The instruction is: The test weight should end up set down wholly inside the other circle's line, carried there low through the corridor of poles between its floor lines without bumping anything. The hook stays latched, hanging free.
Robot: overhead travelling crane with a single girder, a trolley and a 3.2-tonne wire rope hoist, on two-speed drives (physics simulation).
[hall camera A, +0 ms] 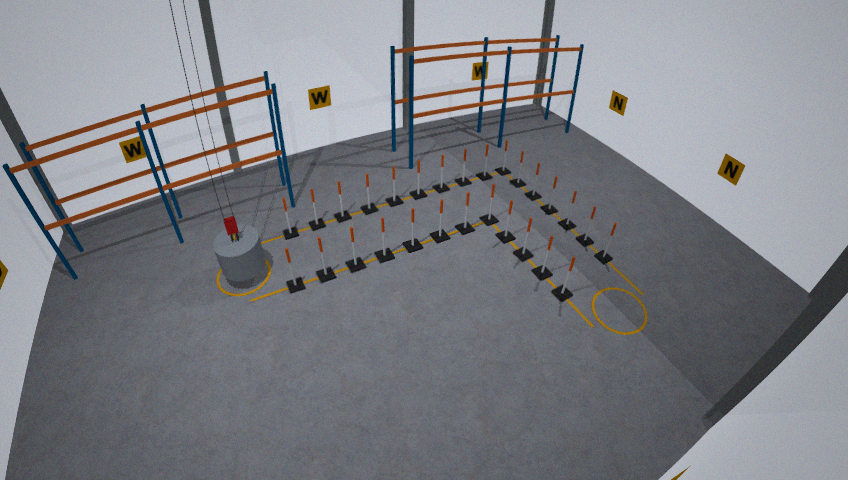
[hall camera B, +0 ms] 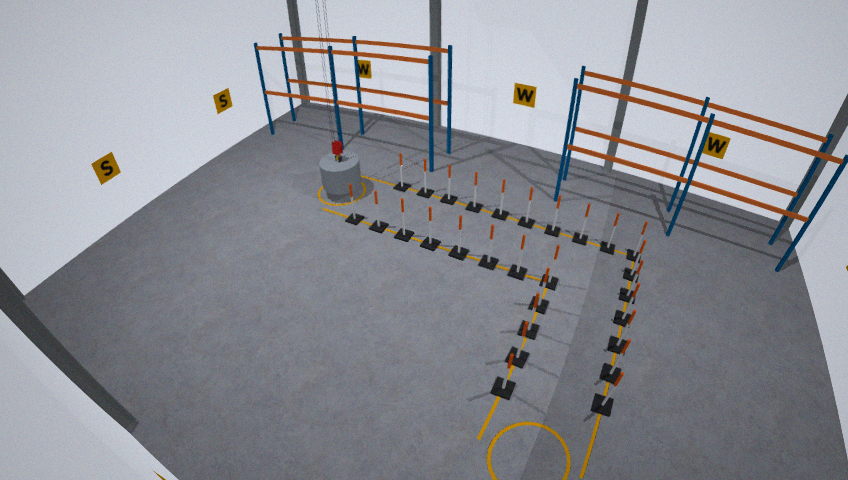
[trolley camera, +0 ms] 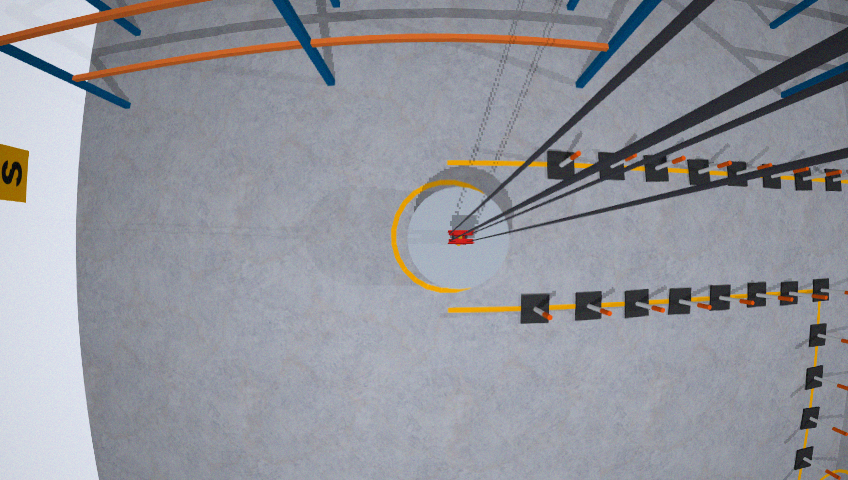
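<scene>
The grey cylindrical test weight (hall camera A: 238, 255) (hall camera B: 340, 177) (trolley camera: 434, 255) hangs upright, low over the floor, with its shadow beneath. It is partly over the near yellow circle (hall camera A: 241, 295) (hall camera B: 339, 204) (trolley camera: 393, 236), shifted towards the corridor in the trolley view. My hook (hall camera A: 235, 237) (hall camera B: 338, 158) (trolley camera: 460, 238), below the red block, is shut on the weight at its top centre; its latch is too small to make out. The ropes slant in the trolley view. The other circle (hall camera A: 646, 316) (hall camera B: 528, 423) lies at the corridor's far end.
Orange-tipped poles (hall camera A: 288, 255) (hall camera B: 351, 192) on black bases (trolley camera: 534, 308) stand along both floor lines (hall camera A: 270, 294) (hall camera B: 336, 212) (trolley camera: 476, 309). The corridor makes one bend. Blue-and-orange racks (hall camera A: 159, 181) (hall camera A: 411, 118) (hall camera B: 431, 118) (hall camera B: 690, 176) (trolley camera: 452, 37) stand along the W wall.
</scene>
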